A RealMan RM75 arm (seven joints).
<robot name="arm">
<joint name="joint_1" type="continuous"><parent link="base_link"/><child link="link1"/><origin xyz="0 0 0.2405" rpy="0 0 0"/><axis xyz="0 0 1"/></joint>
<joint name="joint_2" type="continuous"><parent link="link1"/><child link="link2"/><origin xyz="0 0 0" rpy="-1.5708 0 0"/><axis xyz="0 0 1"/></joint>
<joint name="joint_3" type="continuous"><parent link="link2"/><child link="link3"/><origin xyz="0 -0.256 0" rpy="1.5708 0 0"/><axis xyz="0 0 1"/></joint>
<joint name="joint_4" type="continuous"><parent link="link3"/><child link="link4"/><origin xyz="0 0 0" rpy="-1.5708 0 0"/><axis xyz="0 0 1"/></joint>
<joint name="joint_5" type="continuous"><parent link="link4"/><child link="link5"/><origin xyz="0 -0.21 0" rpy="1.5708 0 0"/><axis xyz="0 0 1"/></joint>
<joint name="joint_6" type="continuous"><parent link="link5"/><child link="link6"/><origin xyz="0 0 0" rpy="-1.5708 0 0"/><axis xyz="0 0 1"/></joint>
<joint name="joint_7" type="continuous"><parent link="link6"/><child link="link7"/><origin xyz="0 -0.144 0" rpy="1.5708 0 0"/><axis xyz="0 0 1"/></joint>
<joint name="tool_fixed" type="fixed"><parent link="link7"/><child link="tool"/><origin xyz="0 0 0" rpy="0 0 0"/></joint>
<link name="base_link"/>
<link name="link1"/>
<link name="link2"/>
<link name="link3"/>
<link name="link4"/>
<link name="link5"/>
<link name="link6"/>
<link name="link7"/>
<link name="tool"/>
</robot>
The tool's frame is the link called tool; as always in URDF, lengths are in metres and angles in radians. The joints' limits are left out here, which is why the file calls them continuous.
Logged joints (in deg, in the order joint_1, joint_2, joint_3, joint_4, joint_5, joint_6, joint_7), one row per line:
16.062, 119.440, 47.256, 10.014, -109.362, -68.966, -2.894
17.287, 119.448, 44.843, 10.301, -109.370, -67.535, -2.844
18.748, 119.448, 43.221, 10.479, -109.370, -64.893, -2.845
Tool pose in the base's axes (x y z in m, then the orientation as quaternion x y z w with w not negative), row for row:
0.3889, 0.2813, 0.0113, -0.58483, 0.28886, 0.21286, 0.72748
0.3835, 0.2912, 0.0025, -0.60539, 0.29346, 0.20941, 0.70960
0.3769, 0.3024, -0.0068, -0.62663, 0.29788, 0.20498, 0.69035
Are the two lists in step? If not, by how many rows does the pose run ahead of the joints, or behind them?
The pose runs 1 row ahead of the joints: the pose in row i belongs to the joints in row i + 1.
